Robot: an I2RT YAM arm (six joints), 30 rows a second.
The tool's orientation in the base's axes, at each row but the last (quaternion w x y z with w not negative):
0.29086, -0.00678, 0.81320, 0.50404
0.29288, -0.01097, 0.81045, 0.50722
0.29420, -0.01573, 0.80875, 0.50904
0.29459, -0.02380, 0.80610, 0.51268
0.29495, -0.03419, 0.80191, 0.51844
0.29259, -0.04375, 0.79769, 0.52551
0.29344, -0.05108, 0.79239, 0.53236
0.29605, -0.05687, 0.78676, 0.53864
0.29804, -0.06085, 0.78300, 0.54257
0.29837, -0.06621, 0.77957, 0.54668
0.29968, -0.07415, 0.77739, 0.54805
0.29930, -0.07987, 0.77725, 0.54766
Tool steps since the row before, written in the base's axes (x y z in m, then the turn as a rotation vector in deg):
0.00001, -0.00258, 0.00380, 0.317, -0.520, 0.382
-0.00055, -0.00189, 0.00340, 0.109, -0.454, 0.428
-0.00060, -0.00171, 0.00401, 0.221, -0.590, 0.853
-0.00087, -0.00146, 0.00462, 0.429, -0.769, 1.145
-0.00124, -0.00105, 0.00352, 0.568, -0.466, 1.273
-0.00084, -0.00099, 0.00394, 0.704, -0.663, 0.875
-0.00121, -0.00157, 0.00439, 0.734, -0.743, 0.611
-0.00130, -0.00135, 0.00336, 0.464, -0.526, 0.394
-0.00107, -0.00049, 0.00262, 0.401, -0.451, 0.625
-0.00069, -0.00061, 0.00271, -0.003, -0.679, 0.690
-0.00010, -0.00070, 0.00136, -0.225, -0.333, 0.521
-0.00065, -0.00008, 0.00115, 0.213, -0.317, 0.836
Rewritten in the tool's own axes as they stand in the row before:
-0.00256, 0.00183, -0.00335, -0.593, -0.041, -0.404
-0.00172, 0.00203, -0.00289, -0.425, 0.095, -0.460
-0.00195, 0.00264, -0.00294, -0.764, 0.339, -0.653
-0.00197, 0.00336, -0.00301, -1.129, 0.420, -0.797
-0.00103, 0.00282, -0.00245, -1.232, 0.614, -0.516
-0.00156, 0.00308, -0.00230, -1.187, 0.151, -0.518
-0.00165, 0.00338, -0.00301, -1.093, -0.110, -0.507
-0.00102, 0.00271, -0.00254, -0.708, -0.086, -0.372
-0.00064, 0.00238, -0.00147, -0.763, 0.158, -0.385
-0.00103, 0.00226, -0.00142, -0.520, 0.295, -0.761
-0.00081, 0.00087, -0.00096, -0.174, 0.391, -0.500
-0.00013, 0.00119, -0.00057, -0.699, 0.453, -0.389

